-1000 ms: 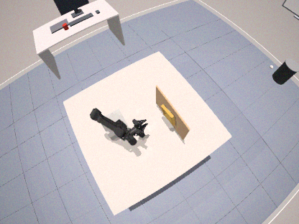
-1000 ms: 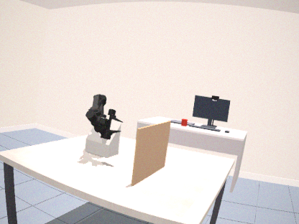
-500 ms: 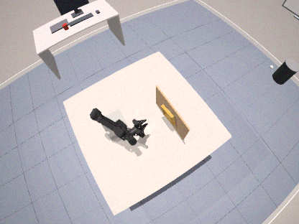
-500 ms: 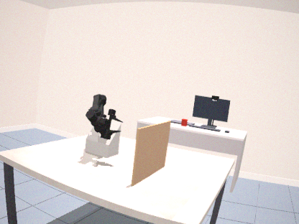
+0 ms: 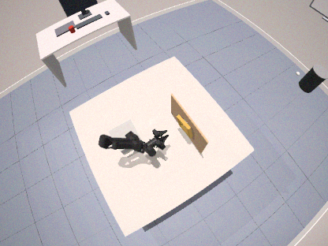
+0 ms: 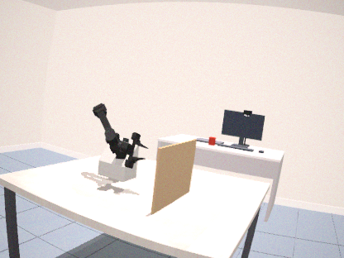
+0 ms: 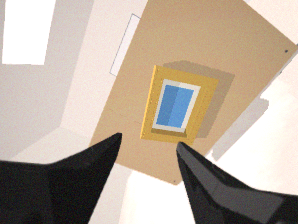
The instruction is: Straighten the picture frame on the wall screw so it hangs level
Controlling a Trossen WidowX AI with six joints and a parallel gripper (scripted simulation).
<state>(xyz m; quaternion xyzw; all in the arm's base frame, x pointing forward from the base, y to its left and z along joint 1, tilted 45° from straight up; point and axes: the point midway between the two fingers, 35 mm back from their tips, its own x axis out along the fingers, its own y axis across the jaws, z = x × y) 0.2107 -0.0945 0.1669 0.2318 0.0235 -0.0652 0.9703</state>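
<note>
The picture frame lies 160 mm ahead of my gripper tip, 60 mm below it and 20 mm to the right of it. The rest, counted from my gripper tip: wall board (170 mm ahead, 70 mm below, 20 mm to the right).
</note>
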